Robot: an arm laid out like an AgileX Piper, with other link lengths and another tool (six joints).
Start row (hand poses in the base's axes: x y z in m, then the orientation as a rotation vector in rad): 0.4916 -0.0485 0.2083 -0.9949 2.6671 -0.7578
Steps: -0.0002 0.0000 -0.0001 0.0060 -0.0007 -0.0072; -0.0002 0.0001 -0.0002 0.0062 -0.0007 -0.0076; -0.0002 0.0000 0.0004 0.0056 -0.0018 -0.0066; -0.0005 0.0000 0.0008 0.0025 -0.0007 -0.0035; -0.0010 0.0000 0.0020 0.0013 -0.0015 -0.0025; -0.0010 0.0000 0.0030 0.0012 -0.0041 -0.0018; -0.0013 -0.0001 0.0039 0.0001 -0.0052 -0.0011; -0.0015 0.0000 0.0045 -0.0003 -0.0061 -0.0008; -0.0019 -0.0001 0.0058 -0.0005 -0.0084 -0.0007; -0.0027 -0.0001 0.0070 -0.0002 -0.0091 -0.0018; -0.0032 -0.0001 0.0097 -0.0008 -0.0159 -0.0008; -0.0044 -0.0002 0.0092 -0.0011 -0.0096 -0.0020; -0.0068 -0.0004 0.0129 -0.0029 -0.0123 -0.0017; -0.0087 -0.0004 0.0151 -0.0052 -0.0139 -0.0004; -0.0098 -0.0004 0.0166 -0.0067 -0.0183 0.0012; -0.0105 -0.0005 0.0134 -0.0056 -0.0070 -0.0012; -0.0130 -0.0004 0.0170 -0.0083 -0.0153 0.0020; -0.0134 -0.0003 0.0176 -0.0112 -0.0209 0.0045; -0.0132 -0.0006 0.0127 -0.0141 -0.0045 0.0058; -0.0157 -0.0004 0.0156 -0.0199 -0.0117 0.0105; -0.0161 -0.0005 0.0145 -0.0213 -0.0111 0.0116; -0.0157 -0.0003 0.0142 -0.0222 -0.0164 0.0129; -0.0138 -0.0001 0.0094 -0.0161 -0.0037 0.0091
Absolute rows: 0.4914 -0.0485 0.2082 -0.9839 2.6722 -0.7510; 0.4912 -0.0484 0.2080 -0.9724 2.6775 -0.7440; 0.4910 -0.0484 0.2084 -0.9616 2.6811 -0.7379; 0.4905 -0.0484 0.2092 -0.9561 2.6831 -0.7353; 0.4895 -0.0484 0.2112 -0.9517 2.6836 -0.7344; 0.4885 -0.0484 0.2142 -0.9466 2.6814 -0.7342; 0.4872 -0.0485 0.2181 -0.9420 2.6777 -0.7357; 0.4857 -0.0485 0.2226 -0.9373 2.6730 -0.7380; 0.4838 -0.0486 0.2284 -0.9314 2.6662 -0.7411; 0.4811 -0.0487 0.2354 -0.9236 2.6595 -0.7442; 0.4779 -0.0488 0.2451 -0.9131 2.6462 -0.7497; 0.4735 -0.0490 0.2543 -0.9050 2.6391 -0.7542; 0.4667 -0.0494 0.2672 -0.8961 2.6291 -0.7618; 0.4580 -0.0498 0.2823 -0.8885 2.6165 -0.7725; 0.4482 -0.0502 0.2989 -0.8806 2.5988 -0.7858; 0.4377 -0.0507 0.3123 -0.8764 2.5925 -0.7954; 0.4247 -0.0511 0.3293 -0.8717 2.5765 -0.8097; 0.4113 -0.0514 0.3469 -0.8674 2.5535 -0.8284; 0.3981 -0.0520 0.3596 -0.8758 2.5430 -0.8467; 0.3824 -0.0524 0.3752 -0.8869 2.5219 -0.8729; 0.3663 -0.0529 0.3897 -0.8999 2.5000 -0.9002; 0.3506 -0.0532 0.4039 -0.9110 2.4722 -0.9292; 0.3368 -0.0533 0.4133 -0.9242 2.4589 -0.9482
